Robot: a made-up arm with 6 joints.
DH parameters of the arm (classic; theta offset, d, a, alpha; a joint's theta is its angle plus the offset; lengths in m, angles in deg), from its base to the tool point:
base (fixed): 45.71 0 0.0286 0
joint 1: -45.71 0.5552 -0.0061 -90
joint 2: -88 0 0.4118 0
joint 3: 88 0.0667 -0.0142 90
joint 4: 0 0.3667 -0.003 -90
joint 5: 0 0.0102 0.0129 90
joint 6: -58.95 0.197 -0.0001 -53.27
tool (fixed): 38.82 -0.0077 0 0
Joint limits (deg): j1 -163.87..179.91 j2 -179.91..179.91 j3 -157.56..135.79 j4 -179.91..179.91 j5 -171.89..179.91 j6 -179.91..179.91
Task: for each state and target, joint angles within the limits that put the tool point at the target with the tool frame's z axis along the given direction. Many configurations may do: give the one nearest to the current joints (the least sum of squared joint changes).
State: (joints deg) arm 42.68 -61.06 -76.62 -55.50 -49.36 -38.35
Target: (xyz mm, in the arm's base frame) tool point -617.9 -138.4 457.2 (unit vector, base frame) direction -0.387 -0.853 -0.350
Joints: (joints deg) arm 22.66 -42.47 -92.76 -55.66 -10.53 -42.67
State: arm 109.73 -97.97 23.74 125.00 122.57 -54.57
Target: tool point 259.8 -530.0 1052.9 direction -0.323 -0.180 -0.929
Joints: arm 131.45 -56.50 40.95 135.91 104.85 -41.04
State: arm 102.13 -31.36 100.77 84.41 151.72 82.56
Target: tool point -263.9 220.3 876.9 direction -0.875 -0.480 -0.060
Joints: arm 116.67 12.73 84.27 53.36 136.50 106.21
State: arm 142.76 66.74 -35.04 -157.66 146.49 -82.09
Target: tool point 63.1 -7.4 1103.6 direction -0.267 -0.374 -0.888
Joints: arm 142.49 23.19 -44.43 -156.66 127.18 -74.88
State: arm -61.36 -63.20 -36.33 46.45 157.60 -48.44
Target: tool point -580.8 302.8 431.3 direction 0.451 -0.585 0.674
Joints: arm -14.60 -99.39 -31.67 19.04 134.52 -66.81
